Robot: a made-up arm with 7 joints.
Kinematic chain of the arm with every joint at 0, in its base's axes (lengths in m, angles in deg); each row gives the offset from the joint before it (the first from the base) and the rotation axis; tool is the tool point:
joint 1: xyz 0 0 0 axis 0 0.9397 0.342
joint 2: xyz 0 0 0 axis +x
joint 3: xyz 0 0 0 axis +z
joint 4: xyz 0.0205 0 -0.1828 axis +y
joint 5: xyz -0.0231 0 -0.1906 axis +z
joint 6: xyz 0 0 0 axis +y
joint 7: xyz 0 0 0 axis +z
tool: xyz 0 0 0
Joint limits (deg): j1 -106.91..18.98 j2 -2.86..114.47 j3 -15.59..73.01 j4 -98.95..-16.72 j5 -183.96..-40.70 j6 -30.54..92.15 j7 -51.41..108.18
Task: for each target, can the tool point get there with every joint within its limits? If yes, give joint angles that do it. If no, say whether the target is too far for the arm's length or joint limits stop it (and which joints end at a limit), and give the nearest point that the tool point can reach.
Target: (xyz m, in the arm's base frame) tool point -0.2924 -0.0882 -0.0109
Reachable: no: joint limits stop it (at a limit: joint 2, joint 3, joint 4) | nearest point -0.2244 0.1447 0.0689 | short by 0.255 m
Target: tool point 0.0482 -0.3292 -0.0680
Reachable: no: joint limits stop it (at a limit: joint 2, joint 3, joint 4) | nearest point 0.1744 -0.1739 0.1242 | short by 0.277 m
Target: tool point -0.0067 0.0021 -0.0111
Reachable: no: joint limits stop it (at a limit: joint 1, joint 2, joint 3, joint 4) | nearest point -0.0197 0.1965 -0.1925 | short by 0.266 m
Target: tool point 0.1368 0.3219 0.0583
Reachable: yes | joints -6.08 82.47 33.88 -52.15 -115.24 25.72 -7.50
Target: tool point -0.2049 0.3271 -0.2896
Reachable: no: too far | nearest point -0.0952 0.2649 -0.2490 | short by 0.133 m
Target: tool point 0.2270 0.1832 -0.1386
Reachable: yes | joints -15.52 24.01 32.68 -74.90 -133.68 -5.53 41.47
